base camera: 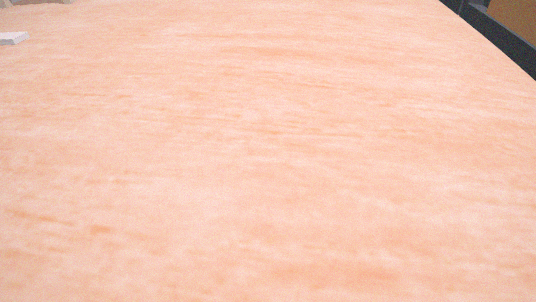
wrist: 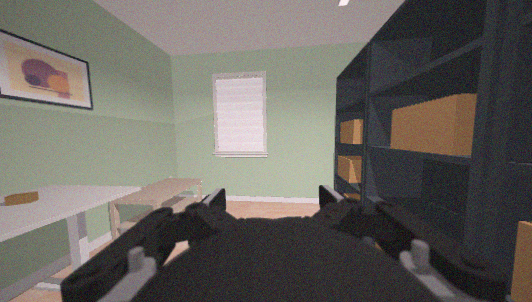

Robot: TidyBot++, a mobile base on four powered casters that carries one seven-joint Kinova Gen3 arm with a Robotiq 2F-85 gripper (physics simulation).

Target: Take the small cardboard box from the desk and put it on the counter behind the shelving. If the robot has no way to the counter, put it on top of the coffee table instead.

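Frame: origin at the arm's base, x ahead, y left, z up, level; centimetres.
Seen in the pictures: gripper, fingertip midpoint: [wrist: 272, 197].
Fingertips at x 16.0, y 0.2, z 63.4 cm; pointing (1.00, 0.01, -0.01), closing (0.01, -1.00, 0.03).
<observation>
A point is followed by its place in that frame.
The small cardboard box [wrist: 21, 198] @(x 91.9, y 141.2, z 35.5 cm) lies on the white desk [wrist: 75, 201] @(x 94.9, y 114.3, z 32.4 cm) at the left of the wrist view. My gripper [wrist: 272, 197] @(x 16.0, y 0.2, z 63.4 cm) is open, with nothing between its fingers, well away from the box. The dark shelving [wrist: 478, 100] @(x 68.8, y -79.0, z 81.6 cm) stands along the right, and its lower edge shows in the base view [base camera: 505, 44] @(x 112.3, y -82.9, z -36.7 cm). A low light-wood table [wrist: 167, 188] @(x 205.4, y 129.5, z 5.4 cm), which may be the coffee table, stands beyond the desk. The counter cannot be made out.
Larger cardboard boxes [wrist: 432, 125] @(x 90.4, y -83.0, z 73.6 cm) [wrist: 351, 131] @(x 195.4, y -92.4, z 73.6 cm) sit in the shelving. A white foot [base camera: 14, 38], seemingly the desk's, stands on the floor [base camera: 265, 160] @(x 47.7, y 1.6, z -39.6 cm) at the far left. Floor lies between the desk and the shelving. A window [wrist: 240, 115] @(x 277.7, y 47.6, z 103.7 cm) is in the far wall.
</observation>
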